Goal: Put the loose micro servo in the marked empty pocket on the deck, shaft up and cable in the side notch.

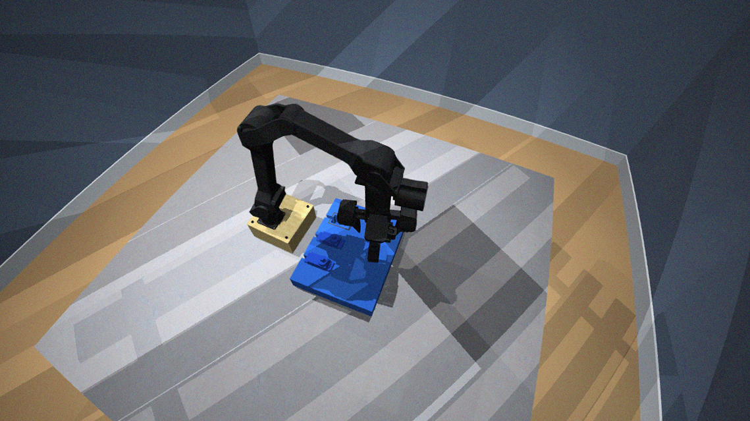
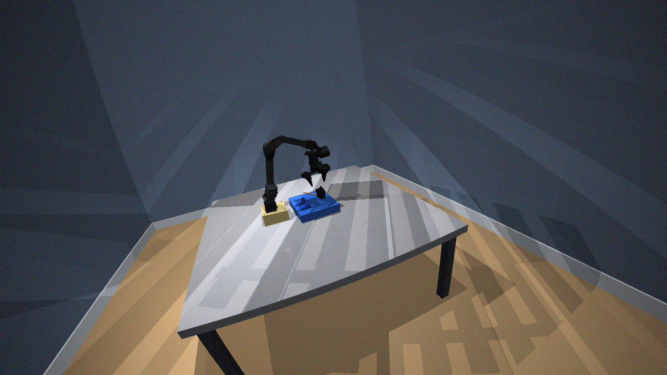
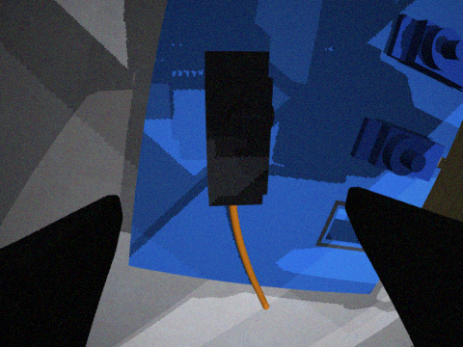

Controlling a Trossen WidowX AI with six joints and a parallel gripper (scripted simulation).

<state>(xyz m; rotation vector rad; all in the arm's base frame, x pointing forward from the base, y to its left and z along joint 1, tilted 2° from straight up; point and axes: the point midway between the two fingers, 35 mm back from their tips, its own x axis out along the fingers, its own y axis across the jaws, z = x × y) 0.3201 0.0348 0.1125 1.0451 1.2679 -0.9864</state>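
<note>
Right now the blue deck is 20 mm behind my gripper tip, 20 mm to the right of it and 110 mm below it.
</note>
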